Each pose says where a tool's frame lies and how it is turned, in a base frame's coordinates. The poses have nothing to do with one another.
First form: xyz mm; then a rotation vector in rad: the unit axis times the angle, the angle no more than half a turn.
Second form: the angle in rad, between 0 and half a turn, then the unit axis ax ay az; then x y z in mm. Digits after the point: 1 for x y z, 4 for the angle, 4 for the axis.
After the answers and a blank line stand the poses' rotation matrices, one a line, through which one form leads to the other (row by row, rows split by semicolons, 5 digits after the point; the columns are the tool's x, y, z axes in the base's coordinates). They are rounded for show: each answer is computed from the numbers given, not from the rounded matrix.
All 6 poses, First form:
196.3, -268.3, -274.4, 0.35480, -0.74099, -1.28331
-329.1, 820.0, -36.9, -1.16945, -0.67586, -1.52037
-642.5, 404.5, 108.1, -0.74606, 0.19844, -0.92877
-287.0, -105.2, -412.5, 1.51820, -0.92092, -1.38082
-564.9, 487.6, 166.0, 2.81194, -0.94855, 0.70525
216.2, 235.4, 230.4, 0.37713, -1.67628, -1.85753
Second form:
1.5238, 0.2328, -0.4863, -0.8422, 196.3, -268.3, -274.4
2.0337, -0.5750, -0.3323, -0.7476, -329.1, 820.0, -36.9
1.2077, -0.6177, 0.1643, -0.7690, -642.5, 404.5, 108.1
2.2494, 0.6749, -0.4094, -0.6139, -287.0, -105.2, -412.5
3.0503, 0.9219, -0.3110, 0.2312, -564.9, 487.6, 166.0
2.5303, 0.1490, -0.6625, -0.7341, 216.2, 235.4, 230.4

0.09869 0.73336 -0.67264; -0.94918 0.27238 0.15771; 0.29887 0.62289 0.72297
0.03178 0.94535 0.32450; -0.39248 -0.28678 0.87391; 0.91921 -0.15513 0.36191
0.60123 0.65344 0.45994; -0.78435 0.37256 0.49599; 0.15274 -0.65895 0.73651
0.11380 0.02810 -0.99311; -0.92765 -0.35486 -0.11634; -0.35568 0.93450 -0.01432
0.70030 -0.59324 0.39704; -0.55107 -0.80283 -0.22757; 0.45376 -0.05943 -0.88914
-0.77852 0.24171 -0.57921; -0.60090 -0.02065 0.79906; 0.18118 0.97013 0.16132

